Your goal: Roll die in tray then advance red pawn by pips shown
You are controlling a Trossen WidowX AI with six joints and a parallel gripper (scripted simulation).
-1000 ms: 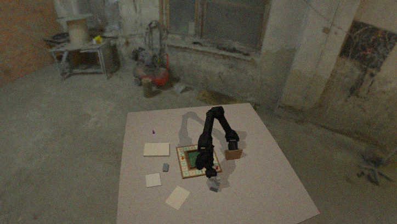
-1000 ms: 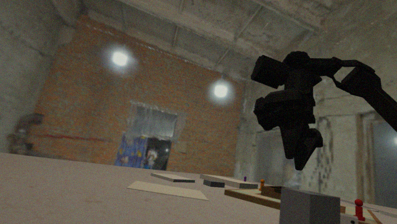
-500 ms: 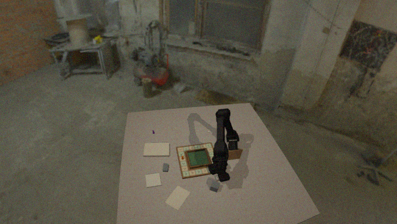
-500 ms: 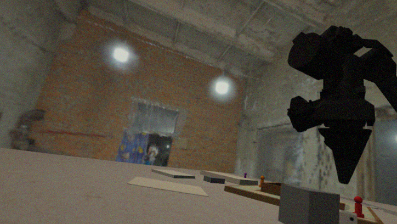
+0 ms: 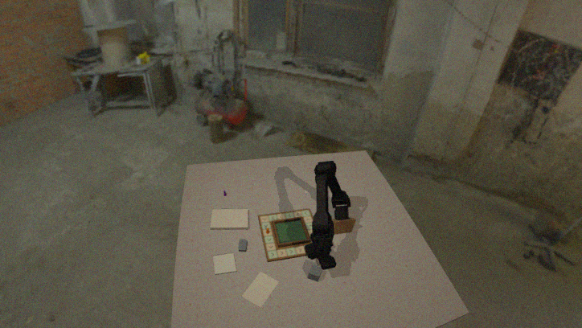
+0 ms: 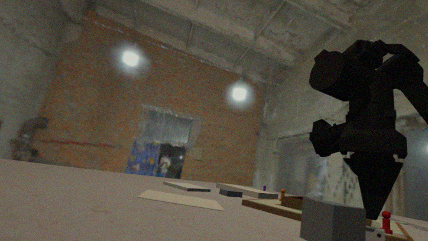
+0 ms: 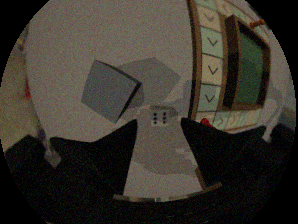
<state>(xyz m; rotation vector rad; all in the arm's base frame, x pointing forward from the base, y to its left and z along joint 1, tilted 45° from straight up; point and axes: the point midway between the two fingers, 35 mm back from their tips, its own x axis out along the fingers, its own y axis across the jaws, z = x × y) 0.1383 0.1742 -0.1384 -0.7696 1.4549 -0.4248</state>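
Right now my gripper tip is 2 cm above the white die. From my gripper tip the other things lie so: green tray (13 cm ahead, 18 cm to the right, 3 cm below); then orange pawn (24 cm ahead, 18 cm to the right, 1 cm below); then red pawn (9 cm to the right, 1 cm below).
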